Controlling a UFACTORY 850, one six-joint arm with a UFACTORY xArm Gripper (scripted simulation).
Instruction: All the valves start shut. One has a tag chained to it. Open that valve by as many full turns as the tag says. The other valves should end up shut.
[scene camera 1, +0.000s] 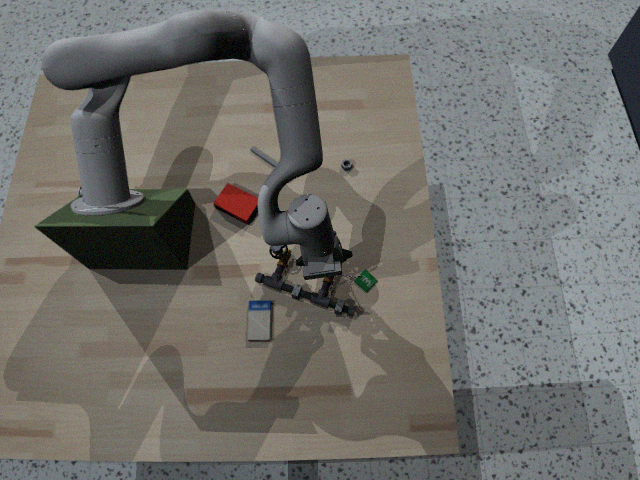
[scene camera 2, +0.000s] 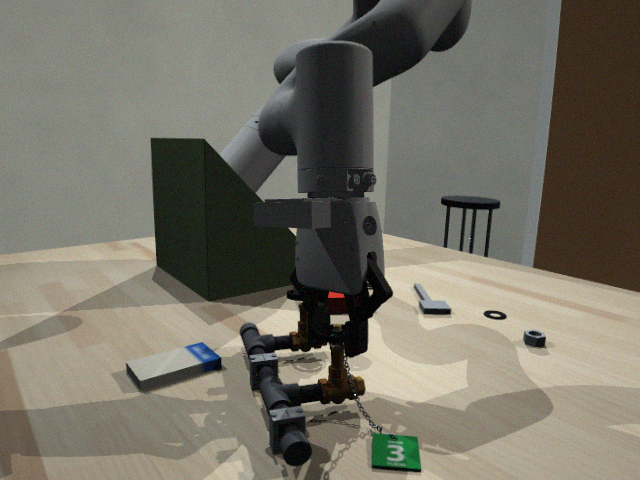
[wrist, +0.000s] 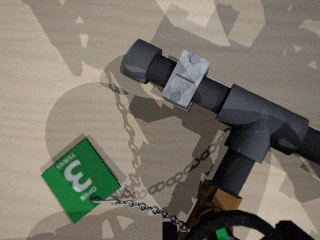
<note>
I see my gripper (scene camera 2: 337, 348) and a red block (scene camera 1: 233, 201).
The wrist view misses the red block: it is out of frame.
</note>
